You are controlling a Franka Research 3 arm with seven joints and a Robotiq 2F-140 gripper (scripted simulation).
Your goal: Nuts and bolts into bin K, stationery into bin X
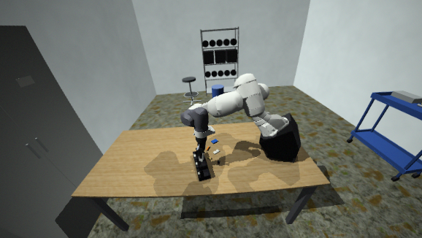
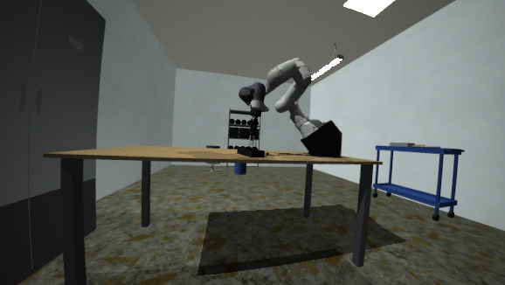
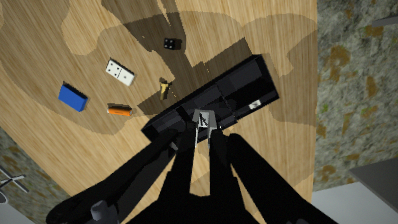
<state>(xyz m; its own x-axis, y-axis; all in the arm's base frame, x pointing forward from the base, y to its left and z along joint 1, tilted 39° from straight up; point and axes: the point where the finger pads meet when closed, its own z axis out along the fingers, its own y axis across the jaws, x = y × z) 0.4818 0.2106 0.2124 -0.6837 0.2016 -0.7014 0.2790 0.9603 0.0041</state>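
The grey piece is 10 mm ahead of my hand and 30 mm below it. From my hand the other things lie so: brass bolt (50 mm behind, 70 mm to the right, 100 mm below); then black die (120 mm behind, 20 mm to the right, 90 mm below); then black bin row (10 mm ahead, 80 mm below).
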